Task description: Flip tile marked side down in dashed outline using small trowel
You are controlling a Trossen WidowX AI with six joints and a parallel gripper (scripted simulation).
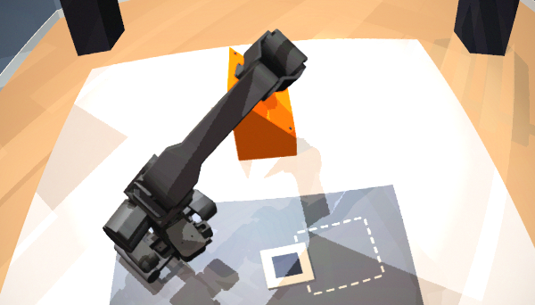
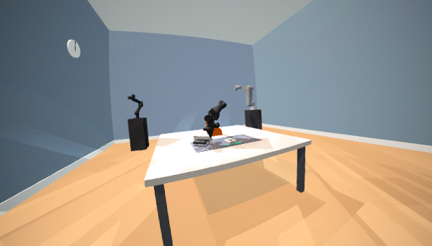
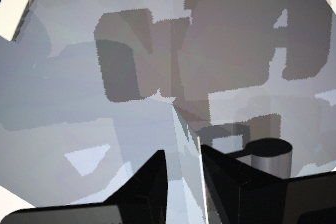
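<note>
Right now the trowel is 110 mm to the right of my gripper tip, 30 mm below it and 30 mm behind it. The rest, counted from my gripper tip: white tile (200 mm to the left, 60 mm below, 10 mm behind); mat (140 mm to the left, 80 mm below, 20 mm behind).
</note>
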